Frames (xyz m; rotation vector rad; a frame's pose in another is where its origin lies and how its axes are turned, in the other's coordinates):
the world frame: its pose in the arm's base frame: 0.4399 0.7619 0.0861 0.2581 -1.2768 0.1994
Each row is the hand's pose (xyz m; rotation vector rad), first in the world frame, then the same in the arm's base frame.
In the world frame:
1: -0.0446 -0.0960 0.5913 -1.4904 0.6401 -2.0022
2: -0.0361 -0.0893 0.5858 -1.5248 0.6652 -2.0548
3: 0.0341 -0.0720 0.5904 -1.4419 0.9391 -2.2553
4: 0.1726 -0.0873 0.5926 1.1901 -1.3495 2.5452
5: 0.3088 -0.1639 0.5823 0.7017 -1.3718 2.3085
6: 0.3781 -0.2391 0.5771 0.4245 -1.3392 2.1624
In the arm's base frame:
1: -0.0864 0.4930 0.1938 0.0358 0.1485 -2.0944
2: -0.0809 0.5011 0.2010 0.0289 0.2083 -2.1386
3: -0.0705 0.5165 0.2710 0.1406 0.5356 -2.1440
4: -0.0294 0.5018 0.4034 0.3618 1.0582 -2.1086
5: 0.0401 0.4324 0.5253 0.6037 1.5446 -2.0494
6: 0.0859 0.3625 0.5845 0.7766 1.8218 -1.9795

